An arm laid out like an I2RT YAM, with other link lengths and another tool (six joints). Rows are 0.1 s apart.
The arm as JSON. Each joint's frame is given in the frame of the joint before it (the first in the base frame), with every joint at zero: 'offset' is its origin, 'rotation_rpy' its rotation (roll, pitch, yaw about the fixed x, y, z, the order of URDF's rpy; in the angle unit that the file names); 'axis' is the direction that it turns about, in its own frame. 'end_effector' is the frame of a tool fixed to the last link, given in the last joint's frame.
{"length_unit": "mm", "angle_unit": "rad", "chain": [
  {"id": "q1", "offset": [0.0, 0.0, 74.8], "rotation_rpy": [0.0, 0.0, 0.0], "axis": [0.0, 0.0, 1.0]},
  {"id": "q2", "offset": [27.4, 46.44, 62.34], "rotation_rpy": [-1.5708, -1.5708, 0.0], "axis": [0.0, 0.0, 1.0]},
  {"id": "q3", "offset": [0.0, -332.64, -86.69], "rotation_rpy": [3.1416, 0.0, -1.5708], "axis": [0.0, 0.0, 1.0]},
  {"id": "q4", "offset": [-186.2, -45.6, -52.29], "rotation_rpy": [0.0, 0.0, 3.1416], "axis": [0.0, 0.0, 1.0]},
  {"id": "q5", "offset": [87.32, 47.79, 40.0], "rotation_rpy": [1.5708, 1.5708, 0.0], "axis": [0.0, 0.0, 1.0]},
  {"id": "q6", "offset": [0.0, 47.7, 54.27], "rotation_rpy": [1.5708, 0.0, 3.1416], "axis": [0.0, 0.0, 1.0]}
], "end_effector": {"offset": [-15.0, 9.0, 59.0], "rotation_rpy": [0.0, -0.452, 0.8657]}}
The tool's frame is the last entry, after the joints.
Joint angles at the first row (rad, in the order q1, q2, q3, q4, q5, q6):
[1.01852 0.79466 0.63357 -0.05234 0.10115 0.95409]
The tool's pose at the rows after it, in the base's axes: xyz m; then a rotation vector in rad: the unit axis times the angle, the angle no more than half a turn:
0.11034, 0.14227, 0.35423, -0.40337, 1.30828, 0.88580
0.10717, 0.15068, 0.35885, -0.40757, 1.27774, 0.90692
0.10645, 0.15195, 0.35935, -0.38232, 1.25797, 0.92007
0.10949, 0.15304, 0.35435, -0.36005, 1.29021, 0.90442
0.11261, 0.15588, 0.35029, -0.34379, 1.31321, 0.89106
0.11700, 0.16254, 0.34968, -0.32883, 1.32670, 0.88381
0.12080, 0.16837, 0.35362, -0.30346, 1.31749, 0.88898
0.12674, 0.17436, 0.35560, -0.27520, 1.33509, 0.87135
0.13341, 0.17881, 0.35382, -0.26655, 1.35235, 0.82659
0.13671, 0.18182, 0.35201, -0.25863, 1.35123, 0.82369
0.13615, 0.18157, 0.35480, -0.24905, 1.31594, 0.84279
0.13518, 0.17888, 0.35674, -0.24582, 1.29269, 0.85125
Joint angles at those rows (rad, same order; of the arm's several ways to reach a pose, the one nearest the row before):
[1.05837 0.79763 0.63506 -0.02469 0.13488 0.95108]
[1.12575 0.80994 0.62897 0.02121 0.18539 0.95106]
[1.14739 0.80689 0.60301 0.07193 0.21017 0.96331]
[1.14738 0.81907 0.59675 0.06596 0.22991 0.99092]
[1.14892 0.83745 0.58905 0.07366 0.24682 1.01081]
[1.14896 0.87115 0.58903 0.09812 0.25770 1.02621]
[1.14894 0.89726 0.58902 0.14105 0.26683 1.03841]
[1.14737 0.93103 0.60740 0.14420 0.28976 1.06143]
[1.14437 0.96327 0.62124 0.13808 0.32348 1.06302]
[1.13514 0.98174 0.60905 0.17165 0.32060 1.06460]
[1.13363 0.97715 0.58452 0.23152 0.31448 1.05386]
[1.12910 0.96491 0.57071 0.25768 0.30839 1.04311]

